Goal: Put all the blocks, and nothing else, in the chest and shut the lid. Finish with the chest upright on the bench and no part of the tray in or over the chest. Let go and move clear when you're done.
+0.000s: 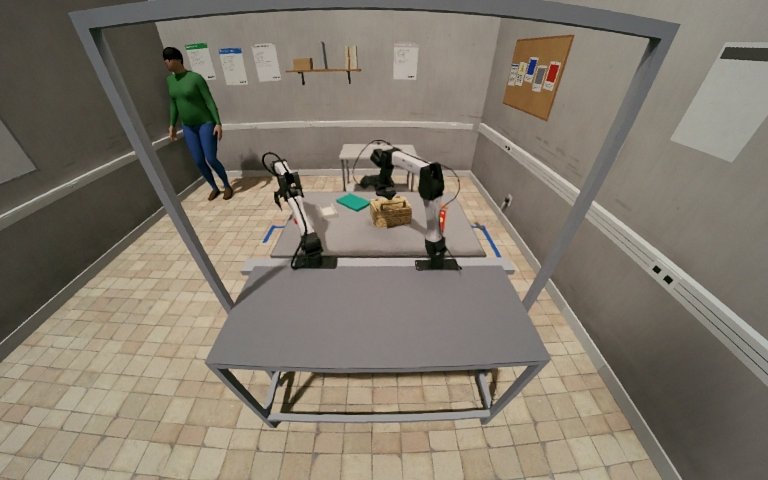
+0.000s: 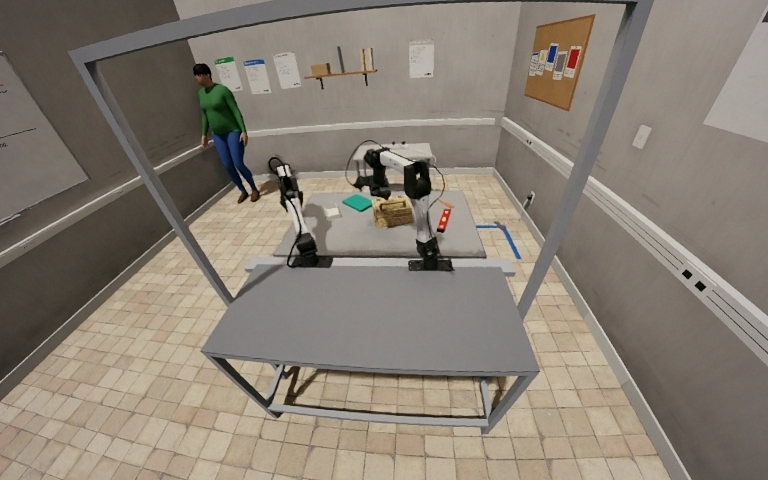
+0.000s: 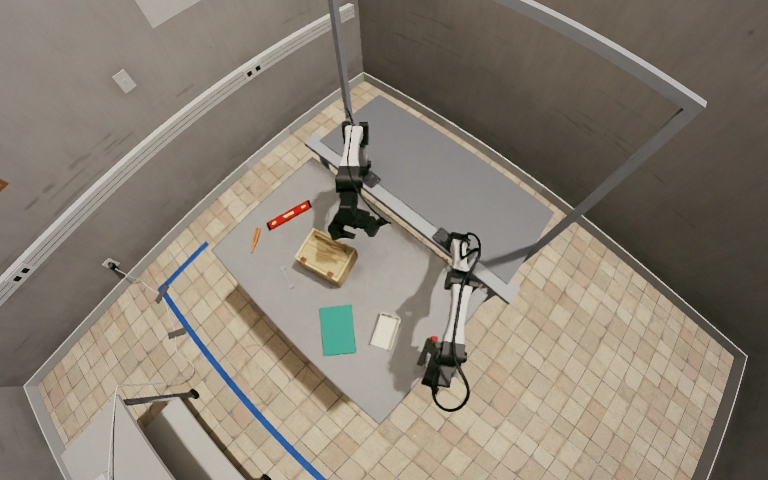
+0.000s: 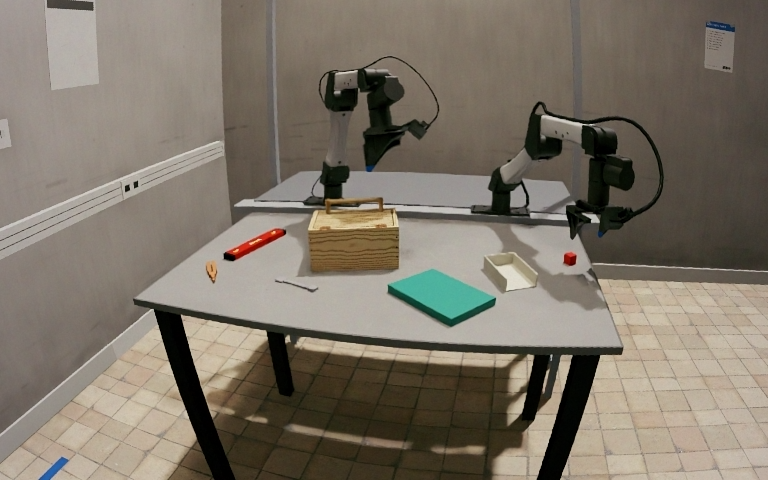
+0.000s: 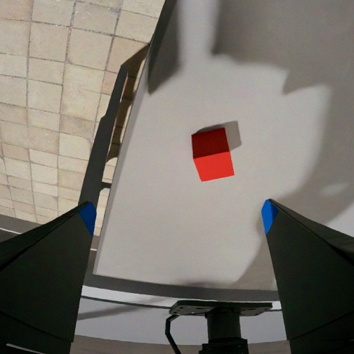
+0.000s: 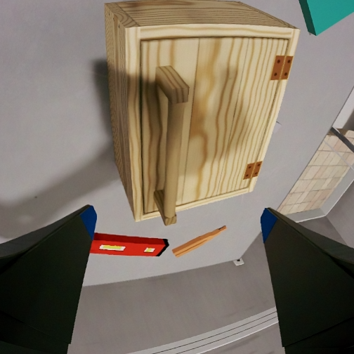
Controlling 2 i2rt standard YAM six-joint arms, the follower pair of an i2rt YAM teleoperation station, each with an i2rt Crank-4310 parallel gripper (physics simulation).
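Places are measured from the left arm's base along level axes (x ahead, y left, z up), in centimetres.
Pixels of known places: left gripper, fingertip midpoint: [image 1: 289, 209] [image 4: 585, 238]; right gripper, fingertip midpoint: [image 1: 387, 193] [image 2: 385, 193] [image 3: 339, 232] [image 4: 369, 169]; left arm's base, origin of the base link: [image 1: 316, 264] [image 2: 312, 263] [image 3: 453, 246] [image 4: 500, 212]; right arm's base, origin of the base link: [image 1: 436, 265] [image 2: 430, 266] [image 3: 361, 173].
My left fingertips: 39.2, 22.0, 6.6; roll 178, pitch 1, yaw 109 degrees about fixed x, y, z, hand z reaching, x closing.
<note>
For each thing: its middle in the pictures, then the offset to it from my left fingertips, as dx, dy, dz.
- red block, body centre: [image 4: 570, 258] [image 3: 434, 339] -1.9, -3.4, -6.5
- wooden chest, body centre: [image 4: 354, 231] [image 3: 326, 256] [image 2: 391, 208] [image 1: 390, 208] +1.8, -58.8, -0.8
- cream tray, body centre: [image 4: 509, 270] [image 3: 385, 331] [image 1: 327, 211] [image 2: 332, 212] +8.1, -20.4, -6.2
- teal slab, body centre: [image 4: 441, 295] [image 3: 337, 330] [image 1: 353, 202] [image 2: 358, 202] +20.8, -35.3, -6.9
- red level, body centre: [image 4: 255, 243] [image 3: 289, 215] [image 2: 444, 220] [image 1: 441, 220] -1.4, -89.4, -7.0
- orange peg-like piece, body centre: [image 4: 212, 271] [image 3: 255, 240] +18.5, -92.7, -7.3
- grey wrench-like piece, body centre: [image 4: 296, 283] [image 3: 286, 276] +19.7, -68.0, -7.5
A red block [image 3: 434, 338] [image 4: 569, 258] [image 5: 213, 155] lies on the bench near its edge, close to the left arm. My left gripper [image 4: 587, 234] [image 5: 178, 205] is open and empty above the bench by the block. The wooden chest [image 1: 390, 213] [image 2: 393, 213] [image 3: 325, 257] [image 4: 354, 246] [image 6: 215, 120] stands upright with its lid down; its inside is hidden. My right gripper [image 6: 178, 211] is open and empty, above and beside the chest on its handle side. The cream tray [image 1: 328, 211] [image 2: 331, 212] [image 3: 385, 331] [image 4: 509, 274] lies apart from the chest, between the block and the teal slab.
A teal slab [image 3: 337, 330] [image 4: 441, 296] lies between chest and tray. A red level [image 3: 289, 215] [image 4: 254, 244] [image 6: 127, 246], an orange peg-like piece [image 3: 256, 240] [image 4: 211, 271] [image 6: 199, 242] and a grey wrench-like piece [image 3: 287, 276] [image 4: 296, 284] lie around the chest.
</note>
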